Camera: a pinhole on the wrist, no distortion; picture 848 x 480 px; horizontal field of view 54.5 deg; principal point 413.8 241.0 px. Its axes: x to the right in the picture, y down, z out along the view. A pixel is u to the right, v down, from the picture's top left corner.
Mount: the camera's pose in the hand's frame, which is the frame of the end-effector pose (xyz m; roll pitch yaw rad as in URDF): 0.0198 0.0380 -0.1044 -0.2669 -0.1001 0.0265
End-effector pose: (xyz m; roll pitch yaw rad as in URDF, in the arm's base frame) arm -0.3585 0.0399 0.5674 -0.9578 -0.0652 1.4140
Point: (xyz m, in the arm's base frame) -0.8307 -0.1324 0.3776
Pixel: outside the picture
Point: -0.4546 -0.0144 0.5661
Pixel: 96.1 69.9
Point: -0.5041 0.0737 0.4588
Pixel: outside the picture
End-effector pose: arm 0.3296 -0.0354 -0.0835 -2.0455 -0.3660 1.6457
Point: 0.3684 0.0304 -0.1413
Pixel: 638.2 407.6
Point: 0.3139 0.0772 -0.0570
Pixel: outside the picture
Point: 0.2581 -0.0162 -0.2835
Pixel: 296.6 338.4
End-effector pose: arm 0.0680 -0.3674 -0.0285 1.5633 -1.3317 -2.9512
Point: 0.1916 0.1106 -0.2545
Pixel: 92.0 187.9
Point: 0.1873 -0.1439 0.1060
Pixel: 687.5 401.7
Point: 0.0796 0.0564 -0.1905
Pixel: 183.5 40.1
